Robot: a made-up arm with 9 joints.
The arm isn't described. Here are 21 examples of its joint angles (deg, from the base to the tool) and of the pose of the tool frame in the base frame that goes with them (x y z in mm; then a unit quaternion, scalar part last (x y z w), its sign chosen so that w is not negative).
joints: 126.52 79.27 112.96 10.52 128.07 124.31 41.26 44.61 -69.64
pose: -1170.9 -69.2 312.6 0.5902 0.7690 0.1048 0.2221
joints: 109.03 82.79 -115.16 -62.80 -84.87 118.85 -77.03 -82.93 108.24
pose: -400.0 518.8 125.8 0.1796 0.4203 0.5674 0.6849
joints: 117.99 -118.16 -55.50 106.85 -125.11 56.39 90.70 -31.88 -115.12
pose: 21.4 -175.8 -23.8 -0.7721 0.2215 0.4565 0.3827
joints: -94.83 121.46 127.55 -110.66 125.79 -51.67 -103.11 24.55 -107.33
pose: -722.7 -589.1 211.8 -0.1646 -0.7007 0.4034 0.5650
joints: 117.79 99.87 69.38 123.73 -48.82 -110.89 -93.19 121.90 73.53
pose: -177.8 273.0 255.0 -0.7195 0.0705 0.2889 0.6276
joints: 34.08 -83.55 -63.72 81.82 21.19 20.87 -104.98 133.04 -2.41
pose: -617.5 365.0 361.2 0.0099 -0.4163 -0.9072 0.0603
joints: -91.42 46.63 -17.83 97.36 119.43 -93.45 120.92 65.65 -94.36
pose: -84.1 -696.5 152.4 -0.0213 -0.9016 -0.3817 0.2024
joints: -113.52 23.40 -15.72 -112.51 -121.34 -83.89 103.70 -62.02 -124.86
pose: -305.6 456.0 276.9 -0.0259 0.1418 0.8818 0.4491
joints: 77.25 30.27 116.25 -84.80 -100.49 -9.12 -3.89 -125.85 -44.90
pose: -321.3 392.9 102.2 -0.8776 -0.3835 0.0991 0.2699
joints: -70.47 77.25 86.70 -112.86 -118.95 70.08 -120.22 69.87 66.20
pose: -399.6 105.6 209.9 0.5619 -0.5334 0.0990 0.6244
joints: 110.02 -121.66 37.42 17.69 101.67 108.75 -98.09 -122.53 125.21
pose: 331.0 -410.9 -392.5 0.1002 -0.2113 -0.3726 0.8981
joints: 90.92 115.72 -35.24 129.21 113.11 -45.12 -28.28 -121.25 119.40
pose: 614.6 14.9 -296.2 0.7623 -0.1029 -0.5945 0.2342
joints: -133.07 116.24 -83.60 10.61 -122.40 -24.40 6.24 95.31 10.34
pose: -211.5 -592.3 414.4 0.1502 0.2865 0.0173 0.9461
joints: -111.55 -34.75 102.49 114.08 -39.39 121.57 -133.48 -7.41 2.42
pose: -100.1 548.0 530.9 0.1738 -0.7273 0.4395 0.4977
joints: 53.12 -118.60 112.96 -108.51 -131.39 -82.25 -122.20 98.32 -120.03
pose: 37.0 5.0 42.9 -0.1675 -0.8428 0.4561 0.2317
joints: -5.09 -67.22 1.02 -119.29 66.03 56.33 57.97 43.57 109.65
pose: -611.5 -437.5 350.9 0.3227 -0.1484 0.6342 0.6867
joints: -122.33 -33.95 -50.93 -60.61 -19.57 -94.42 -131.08 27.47 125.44
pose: -663.4 -57.7 166.5 0.2356 0.0578 0.9629 0.1179
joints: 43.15 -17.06 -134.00 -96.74 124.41 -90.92 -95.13 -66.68 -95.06
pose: -435.6 507.4 746.0 -0.6379 -0.2580 -0.4676 0.5549
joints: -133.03 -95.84 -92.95 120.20 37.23 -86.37 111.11 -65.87 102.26
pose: -451.5 -483.5 -541.3 0.4301 0.1362 -0.7331 0.5089
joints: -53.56 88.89 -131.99 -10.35 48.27 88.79 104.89 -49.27 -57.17
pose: -315.1 275.8 -5.4 -0.0049 -0.5921 0.7162 0.3694
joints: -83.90 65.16 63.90 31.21 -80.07 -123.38 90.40 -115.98 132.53
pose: -729.6 -913.8 171.6 -0.4043 0.8468 -0.0337 0.3441
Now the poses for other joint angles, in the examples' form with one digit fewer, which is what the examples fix.
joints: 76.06 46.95 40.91 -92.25 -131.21 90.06 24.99 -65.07 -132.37
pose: 162 67 80 -0.847 0.094 -0.084 0.517
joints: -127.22 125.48 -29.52 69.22 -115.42 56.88 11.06 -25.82 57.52
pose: -175 -534 356 -0.554 0.140 -0.788 0.230
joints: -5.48 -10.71 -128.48 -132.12 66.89 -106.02 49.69 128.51 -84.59
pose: -433 140 -199 0.446 -0.384 0.775 0.231
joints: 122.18 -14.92 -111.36 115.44 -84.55 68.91 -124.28 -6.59 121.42
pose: -665 -539 579 0.087 -0.325 -0.927 0.166
